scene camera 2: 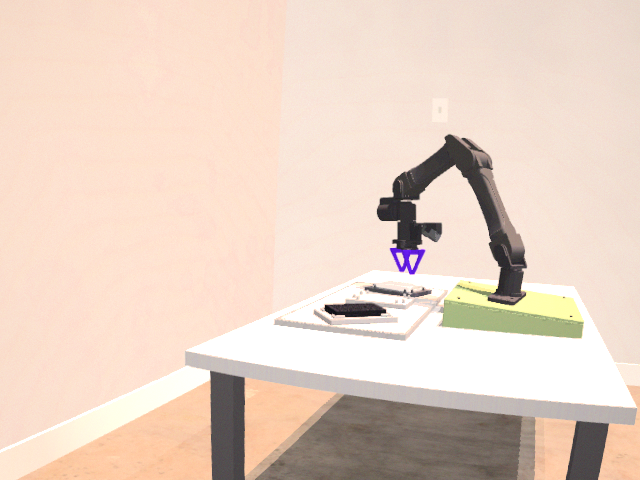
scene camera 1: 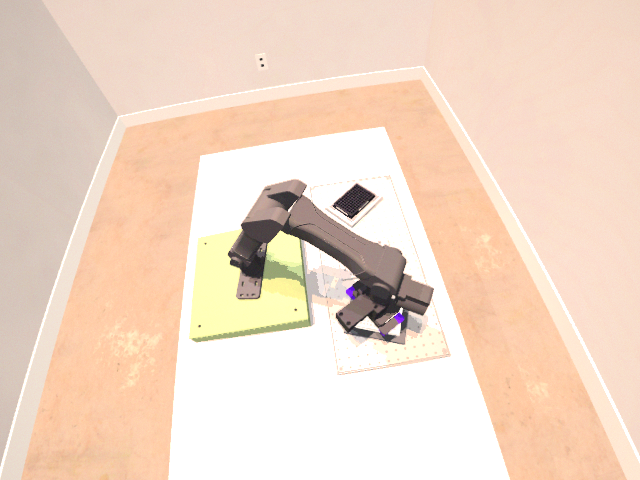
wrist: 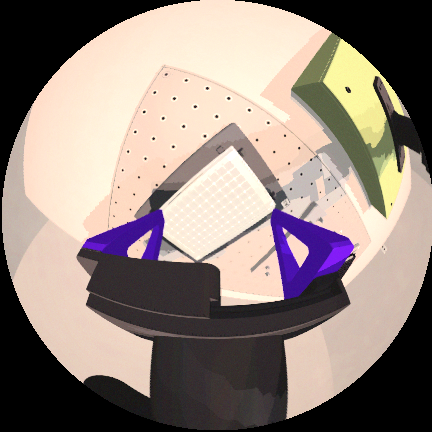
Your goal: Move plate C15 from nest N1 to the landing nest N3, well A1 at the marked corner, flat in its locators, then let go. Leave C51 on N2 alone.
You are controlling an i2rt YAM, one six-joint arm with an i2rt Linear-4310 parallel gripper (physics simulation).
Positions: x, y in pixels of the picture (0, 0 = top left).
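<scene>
Looking at my gripper, I find it in scene camera 2 point(406, 273), and I see it in the wrist view and in scene camera 1 too. On the gripper, point(scene camera 1: 368, 315) and point(wrist: 187, 289) are the same spot.
</scene>
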